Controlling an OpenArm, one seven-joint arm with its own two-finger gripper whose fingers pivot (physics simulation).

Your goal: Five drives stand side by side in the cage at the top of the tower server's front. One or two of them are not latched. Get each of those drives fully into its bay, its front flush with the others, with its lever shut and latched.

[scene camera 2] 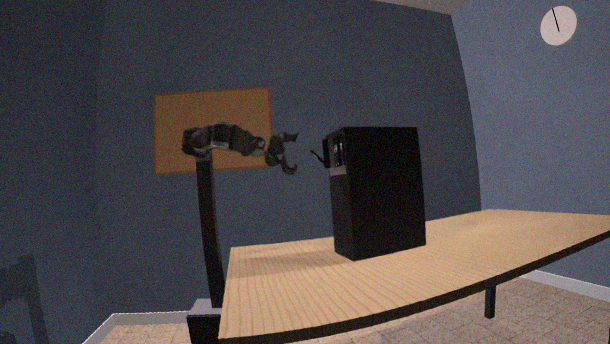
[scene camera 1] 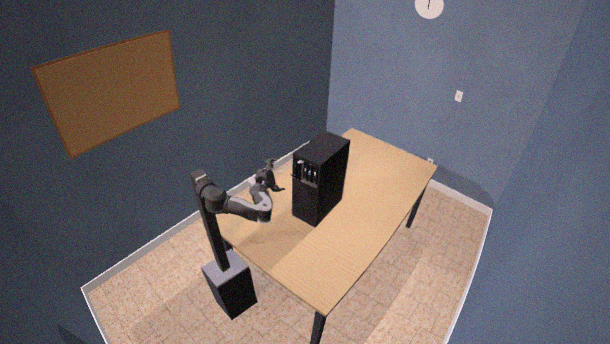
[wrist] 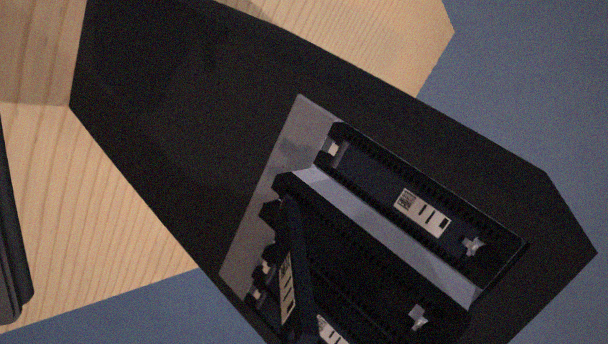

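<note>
The black tower server (scene camera 1: 330, 172) (scene camera 2: 385, 195) (wrist: 165, 120) holds the drives in its upper front cage. One drive (scene camera 2: 326, 152) (wrist: 360, 245), second from the left, stands out past its neighbours. Its lever (scene camera 2: 317, 157) (wrist: 301, 270) swings outward from near the drive's lower end. The leftmost drive (wrist: 375, 172) sits further in, its labelled front lying flat. The drives to the right are partly hidden behind the open lever in the wrist view. My gripper (scene camera 1: 278, 175) (scene camera 2: 296, 152) is open and empty, in front of the cage and apart from the lever; one finger shows at the wrist view's left edge.
The tower stands on the wooden table (scene camera 1: 350, 250) (scene camera 2: 300, 295). The arm's post (scene camera 1: 215, 235) (scene camera 2: 207, 225) rises from a pedestal (scene camera 1: 231, 290) beside the table's near end. The dark wall with a cork board (scene camera 1: 110, 95) (scene camera 2: 215, 107) lies behind the arm.
</note>
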